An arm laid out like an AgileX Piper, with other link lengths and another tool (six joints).
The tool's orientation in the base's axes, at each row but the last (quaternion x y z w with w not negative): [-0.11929, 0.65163, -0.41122, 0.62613]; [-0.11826, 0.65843, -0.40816, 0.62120]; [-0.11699, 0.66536, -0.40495, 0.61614]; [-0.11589, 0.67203, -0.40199, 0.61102]
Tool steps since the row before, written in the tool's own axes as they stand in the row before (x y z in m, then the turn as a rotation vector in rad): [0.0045, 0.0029, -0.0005, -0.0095, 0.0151, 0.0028]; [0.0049, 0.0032, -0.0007, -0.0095, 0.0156, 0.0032]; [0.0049, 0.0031, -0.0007, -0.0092, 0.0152, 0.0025]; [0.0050, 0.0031, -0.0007, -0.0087, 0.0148, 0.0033]
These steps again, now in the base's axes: [-0.0003, -0.0010, -0.0053, 0.0098, 0.0149, -0.0032]; [-0.0005, -0.0009, -0.0058, 0.0103, 0.0150, -0.0035]; [-0.0006, -0.0009, -0.0057, 0.0095, 0.0148, -0.0035]; [-0.0007, -0.0009, -0.0058, 0.0100, 0.0139, -0.0035]
